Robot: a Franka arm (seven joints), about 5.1 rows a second.
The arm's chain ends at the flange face. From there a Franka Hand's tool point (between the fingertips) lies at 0.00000 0.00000 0.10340 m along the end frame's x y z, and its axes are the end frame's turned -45 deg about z.
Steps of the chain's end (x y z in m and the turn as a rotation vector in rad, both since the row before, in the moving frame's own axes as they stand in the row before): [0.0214, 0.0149, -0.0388, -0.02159, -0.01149, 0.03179]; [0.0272, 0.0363, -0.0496, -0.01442, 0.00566, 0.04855]
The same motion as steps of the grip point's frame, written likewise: [0.0022, 0.0264, -0.0388, -0.00714, -0.02339, 0.03179]; [-0.0071, 0.0464, -0.0496, -0.01420, -0.00619, 0.04855]
